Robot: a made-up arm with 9 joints.
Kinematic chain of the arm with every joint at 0, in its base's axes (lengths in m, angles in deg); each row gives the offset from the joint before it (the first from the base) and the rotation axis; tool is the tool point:
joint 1: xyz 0 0 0.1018 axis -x
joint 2: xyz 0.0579 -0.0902 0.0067 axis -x
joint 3: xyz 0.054 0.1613 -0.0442 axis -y
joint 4: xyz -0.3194 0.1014 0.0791 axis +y
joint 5: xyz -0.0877 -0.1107 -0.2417 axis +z
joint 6: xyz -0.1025 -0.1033 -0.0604 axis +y
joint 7: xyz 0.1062 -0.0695 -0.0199 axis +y
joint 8: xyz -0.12 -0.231 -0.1 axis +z
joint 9: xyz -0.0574 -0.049 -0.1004 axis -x
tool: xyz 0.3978 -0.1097 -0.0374
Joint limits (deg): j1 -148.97..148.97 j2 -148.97..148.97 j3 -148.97..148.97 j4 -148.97..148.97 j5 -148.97..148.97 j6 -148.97..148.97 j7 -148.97..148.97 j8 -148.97..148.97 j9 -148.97..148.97
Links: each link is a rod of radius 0.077 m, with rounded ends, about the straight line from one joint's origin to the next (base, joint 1, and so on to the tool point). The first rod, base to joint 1, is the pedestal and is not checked.
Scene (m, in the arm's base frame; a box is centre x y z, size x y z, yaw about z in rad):
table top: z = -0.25
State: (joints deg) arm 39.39 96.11 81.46 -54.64 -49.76 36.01 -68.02 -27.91 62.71
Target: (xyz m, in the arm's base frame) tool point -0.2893 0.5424 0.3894
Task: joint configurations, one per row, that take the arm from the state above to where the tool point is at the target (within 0.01 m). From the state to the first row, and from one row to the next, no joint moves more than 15 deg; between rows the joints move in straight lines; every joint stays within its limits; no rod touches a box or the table.
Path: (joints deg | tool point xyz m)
1: 46.13 103.75 69.48 -48.83 -47.32 30.75 -70.99 -23.85 63.23 | 0.4770 0.0269 0.8531
2: 52.87 111.39 57.50 -43.02 -44.89 25.48 -73.96 -19.79 63.75 | 0.2716 0.1946 0.8906
3: 59.61 119.02 45.51 -37.21 -42.45 20.22 -76.93 -15.73 64.28 | 0.0604 0.3755 0.8139
4: 66.35 126.66 33.53 -31.40 -40.01 14.95 -79.90 -11.67 64.80 | -0.1328 0.5072 0.6327
5: 73.09 134.30 21.55 -25.59 -37.57 9.69 -82.86 -7.61 65.32 | -0.2893 0.5424 0.3894

